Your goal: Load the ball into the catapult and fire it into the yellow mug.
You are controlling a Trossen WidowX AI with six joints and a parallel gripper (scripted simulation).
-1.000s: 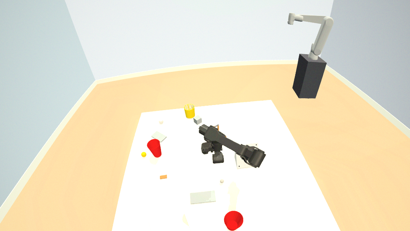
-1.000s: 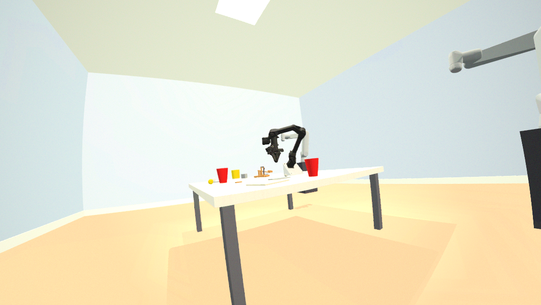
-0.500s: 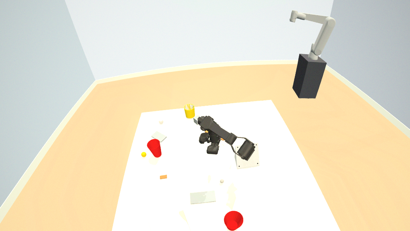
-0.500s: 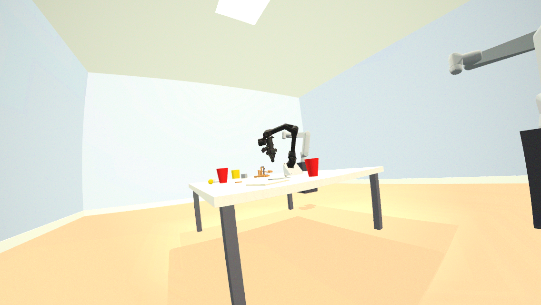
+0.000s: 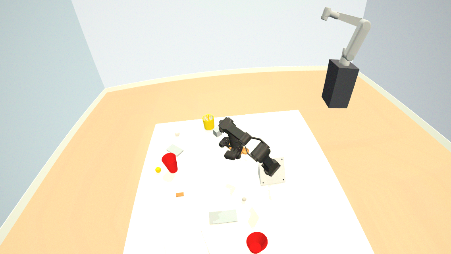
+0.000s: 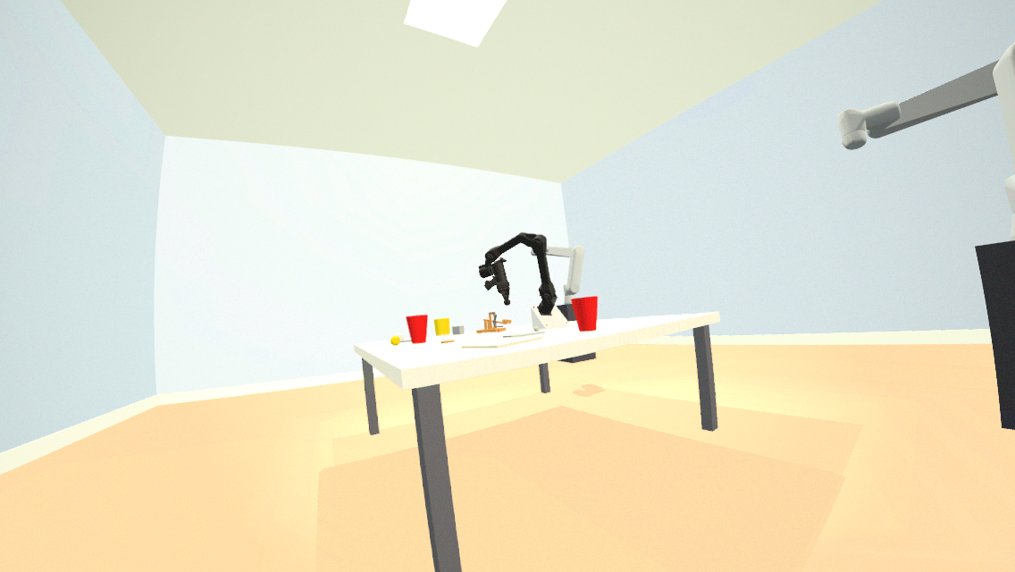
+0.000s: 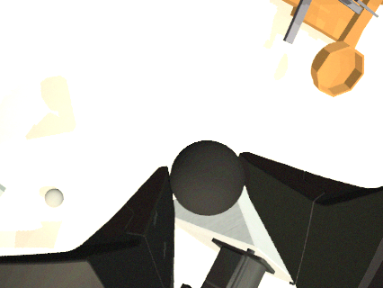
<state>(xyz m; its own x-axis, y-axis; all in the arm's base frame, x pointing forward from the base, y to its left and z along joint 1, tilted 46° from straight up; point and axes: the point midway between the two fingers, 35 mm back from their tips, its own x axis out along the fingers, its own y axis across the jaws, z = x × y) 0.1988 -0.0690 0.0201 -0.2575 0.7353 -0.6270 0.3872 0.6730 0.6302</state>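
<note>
Now: the catapult 17 cm to the right of my gripper tip and 9 cm below it. Round my gripper tip: small orange block 35 cm ahead, 19 cm to the left, 14 cm below; then grey cube 17 cm ahead, 36 cm to the right, 12 cm below; then black ball 1 cm above.
</note>
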